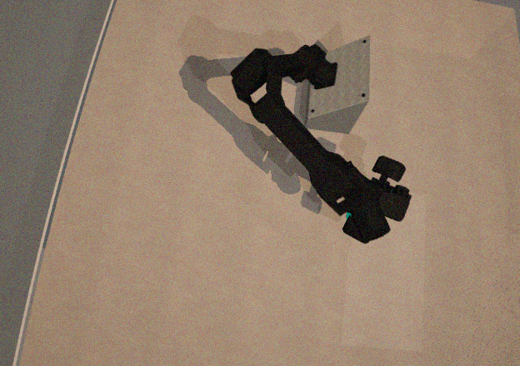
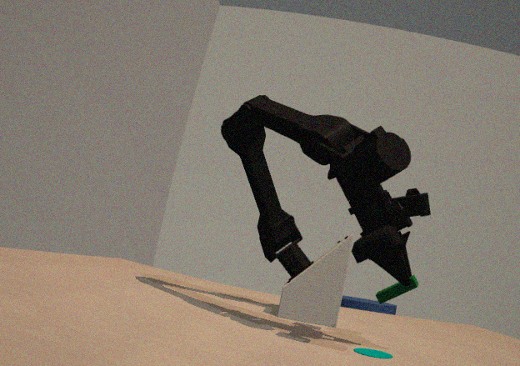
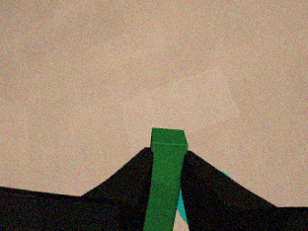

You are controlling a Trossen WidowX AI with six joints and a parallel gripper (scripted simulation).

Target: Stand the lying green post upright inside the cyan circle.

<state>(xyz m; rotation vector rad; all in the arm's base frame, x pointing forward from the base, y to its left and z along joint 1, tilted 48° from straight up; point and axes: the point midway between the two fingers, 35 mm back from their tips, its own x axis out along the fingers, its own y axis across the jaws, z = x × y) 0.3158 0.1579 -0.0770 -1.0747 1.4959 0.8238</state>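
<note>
Right now the cyan circle is 11 cm below my gripper tip, 4 cm to the right of it and 1 cm ahead of it. From my gripper tip the other things lie so: green post 2 cm to the right, 1 cm below, 1 cm behind.
</note>
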